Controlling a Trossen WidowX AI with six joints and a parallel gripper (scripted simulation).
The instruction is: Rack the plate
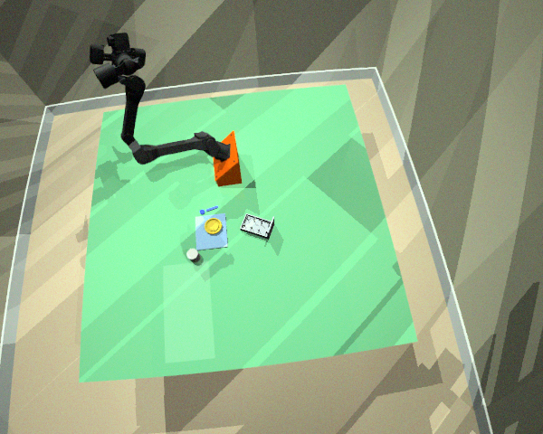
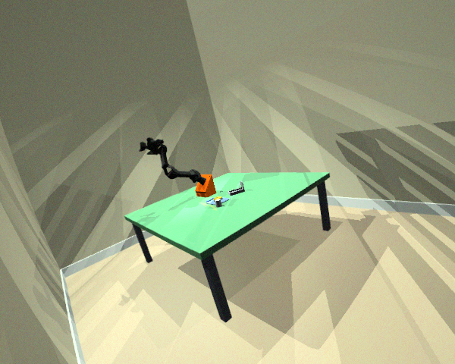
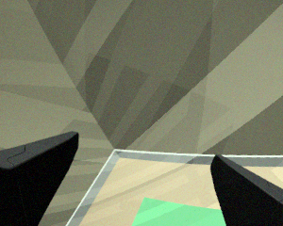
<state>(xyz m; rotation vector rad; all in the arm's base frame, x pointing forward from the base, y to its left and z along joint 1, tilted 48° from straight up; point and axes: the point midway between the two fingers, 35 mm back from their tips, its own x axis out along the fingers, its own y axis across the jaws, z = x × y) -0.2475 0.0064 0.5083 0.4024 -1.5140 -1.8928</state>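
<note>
Right now my gripper tip is 50 cm short of the yellow plate, 34 cm to the right of it and 49 cm above it. The rest, counted from my gripper tip: grey dish rack (50 cm ahead, 52 cm to the left, 48 cm below); then white cup (63 cm ahead, 27 cm to the left, 48 cm below); then light blue mat (52 cm ahead, 33 cm to the left, 50 cm below).
</note>
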